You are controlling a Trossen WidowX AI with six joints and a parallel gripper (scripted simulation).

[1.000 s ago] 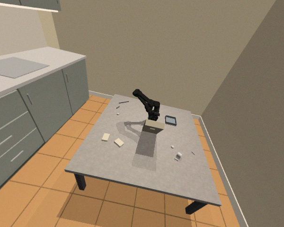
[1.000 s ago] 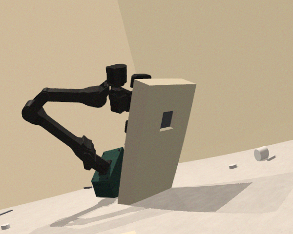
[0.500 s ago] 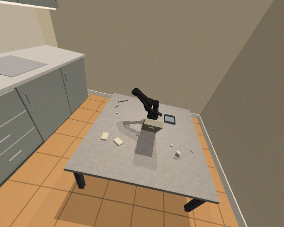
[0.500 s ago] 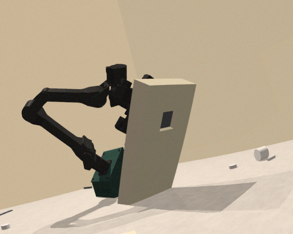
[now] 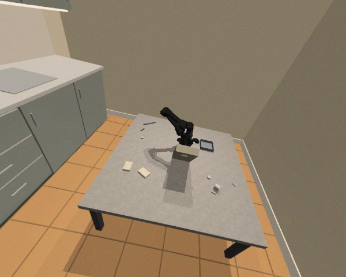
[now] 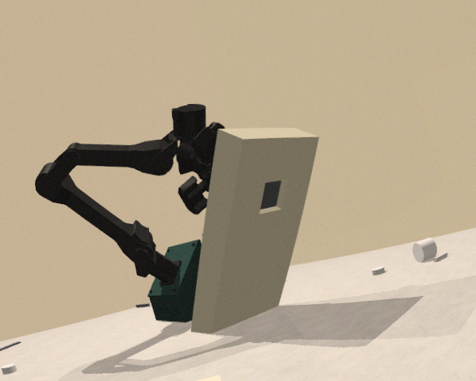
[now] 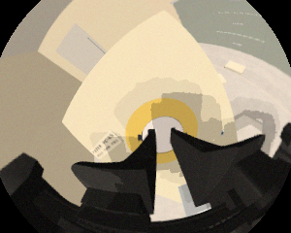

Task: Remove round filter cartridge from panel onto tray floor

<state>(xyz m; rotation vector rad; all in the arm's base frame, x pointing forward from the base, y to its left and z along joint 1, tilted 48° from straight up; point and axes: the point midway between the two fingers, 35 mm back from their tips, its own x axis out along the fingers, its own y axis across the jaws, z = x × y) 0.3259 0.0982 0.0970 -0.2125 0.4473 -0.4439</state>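
My gripper tip is 40 mm past the service panel and 80 mm above it. The rest, counted from my gripper tip: dark tray: 410 mm behind, 290 mm to the left, 230 mm below; then round grey filter cartridge: 10 mm ahead, 10 mm below.
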